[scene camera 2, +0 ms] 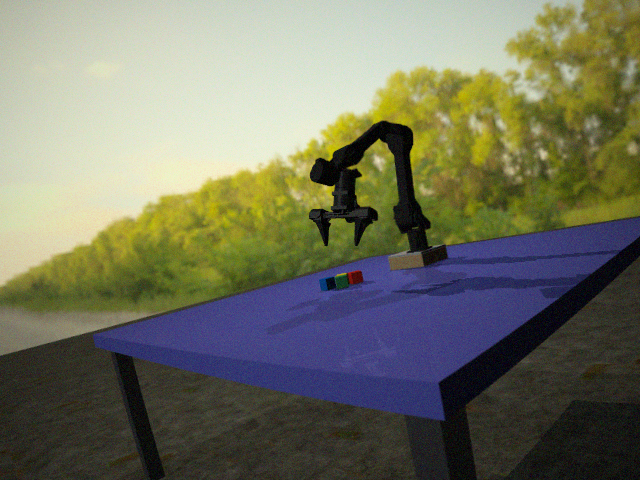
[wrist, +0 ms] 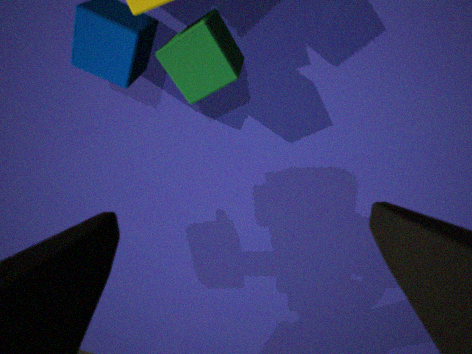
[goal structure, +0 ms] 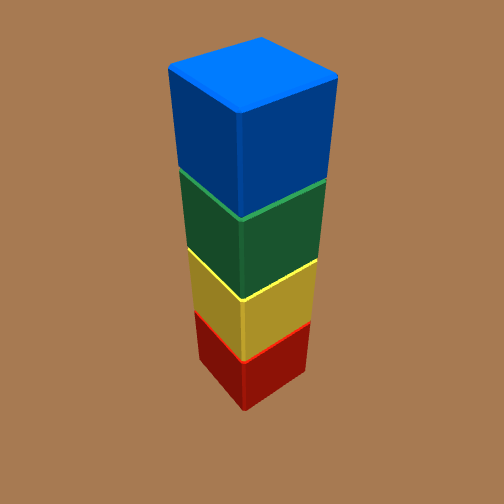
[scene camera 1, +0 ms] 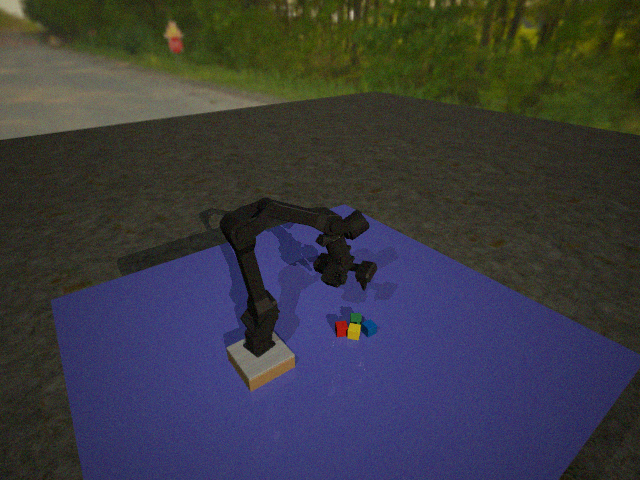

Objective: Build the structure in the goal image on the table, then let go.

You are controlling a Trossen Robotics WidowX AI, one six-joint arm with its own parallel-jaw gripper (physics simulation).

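Four small cubes sit close together on the blue table: a red cube point(scene camera 1: 341, 329) point(scene camera 2: 355, 277), a yellow cube point(scene camera 1: 354, 331) point(wrist: 145, 5), a green cube point(scene camera 1: 356, 317) point(scene camera 2: 341, 281) point(wrist: 197, 60) and a blue cube point(scene camera 1: 369, 328) point(scene camera 2: 326, 283) point(wrist: 105, 45). In scene camera 1 the yellow cube is nearest, between red and blue, and the green one is behind it. In scene camera 2 the yellow cube is mostly hidden. My gripper point(scene camera 2: 341, 244) point(wrist: 246, 219) is open and empty, pointing down above the table. In the wrist view the cubes lie beyond the fingertips, towards the upper left.
The blue table top point(scene camera 1: 439, 403) point(scene camera 2: 232, 330) carries the arm's square wooden base point(scene camera 1: 272, 370) point(scene camera 2: 413, 259), which stands to the left of the cubes in scene camera 1. Shadows of the arm fall across the table near the cubes.
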